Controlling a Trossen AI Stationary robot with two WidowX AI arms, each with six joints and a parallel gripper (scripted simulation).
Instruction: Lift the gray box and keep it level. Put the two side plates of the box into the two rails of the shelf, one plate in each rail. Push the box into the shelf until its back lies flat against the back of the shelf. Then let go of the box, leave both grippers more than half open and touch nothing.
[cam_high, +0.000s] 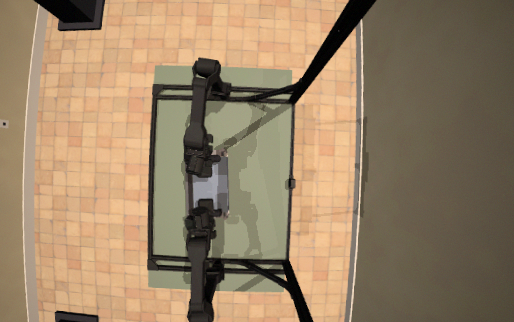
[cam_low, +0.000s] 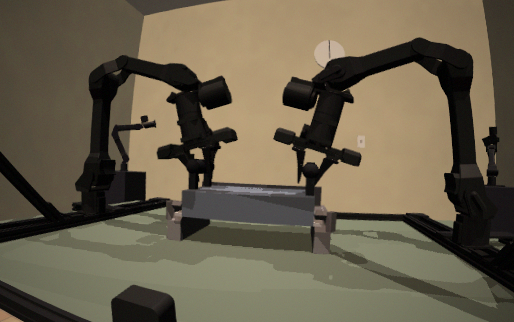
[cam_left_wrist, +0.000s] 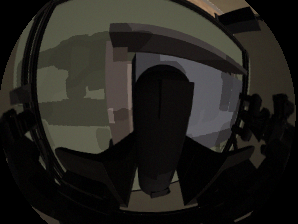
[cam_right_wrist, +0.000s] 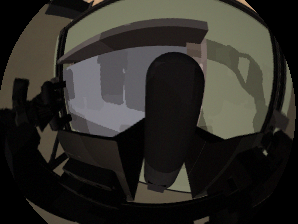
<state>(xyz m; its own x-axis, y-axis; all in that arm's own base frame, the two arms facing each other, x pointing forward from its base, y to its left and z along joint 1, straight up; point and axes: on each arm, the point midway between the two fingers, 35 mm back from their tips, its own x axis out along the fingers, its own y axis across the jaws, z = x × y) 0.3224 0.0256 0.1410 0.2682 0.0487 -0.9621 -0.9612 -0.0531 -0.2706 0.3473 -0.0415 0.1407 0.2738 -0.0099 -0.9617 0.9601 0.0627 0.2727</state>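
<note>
Right now the box is 1 cm ahead of my left hand, 12 cm to the right of it and 5 cm below it.
Now: right hand 120 mm to the right of the box, 50 mm above it and 10 mm past it.
</note>
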